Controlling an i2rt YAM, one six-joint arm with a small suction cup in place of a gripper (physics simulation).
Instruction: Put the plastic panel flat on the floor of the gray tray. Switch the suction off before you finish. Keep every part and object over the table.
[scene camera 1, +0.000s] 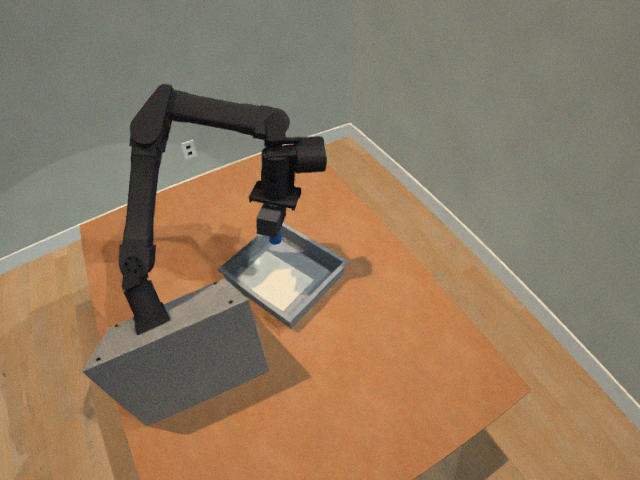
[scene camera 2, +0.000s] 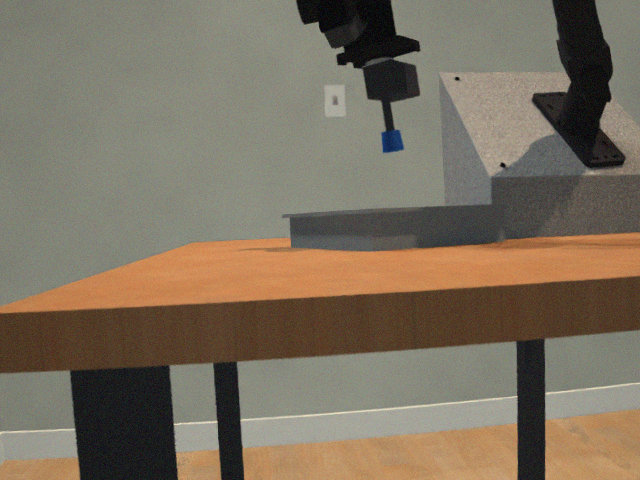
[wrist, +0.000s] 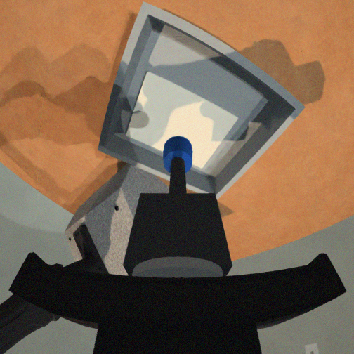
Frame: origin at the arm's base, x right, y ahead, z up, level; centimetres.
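Where they show: hand, its tool point: (scene camera 1: 275, 240) (scene camera 2: 393, 150); arm's base, origin of its link: (scene camera 1: 151, 318) (scene camera 2: 575, 129).
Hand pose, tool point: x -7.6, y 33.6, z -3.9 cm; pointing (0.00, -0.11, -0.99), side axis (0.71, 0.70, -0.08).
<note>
Things, the pixels of their top centre, and the offset from my tool point. Level surfaces: height alone.
- plastic panel, centre of its top: (scene camera 1: 274, 279) dx +1.4, dy -2.5, dz -12.2 cm
- gray tray, centre of its top: (scene camera 2: 390, 209) (scene camera 1: 282, 265) dx +1.7, dy +0.3, dz -8.1 cm
- orange table top, height of its surface: dz -13.1 cm
The plastic panel (scene camera 1: 285, 289) (wrist: 187, 120), pale cream and white, lies flat on the floor of the gray tray (scene camera 1: 319, 289) (scene camera 2: 330, 227) (wrist: 260, 67), toward the side nearest the arm's base. Shadows fall across the panel. In scene camera 2 the tray's wall hides the panel. My gripper, a blue suction cup (scene camera 1: 275, 240) (scene camera 2: 392, 149) (wrist: 178, 146), hangs well above the tray with a visible gap over its rim in scene camera 2. The cup is open and carries no part. In the wrist view the cup covers a little of the panel.
The tray stands on the orange table top (scene camera 1: 392, 361) (scene camera 2: 206, 279). A gray speckled base block (scene camera 1: 191, 361) (scene camera 2: 516, 129) (wrist: 107, 225) bears the arm and stands close beside the tray. Walls lie beyond the table.
</note>
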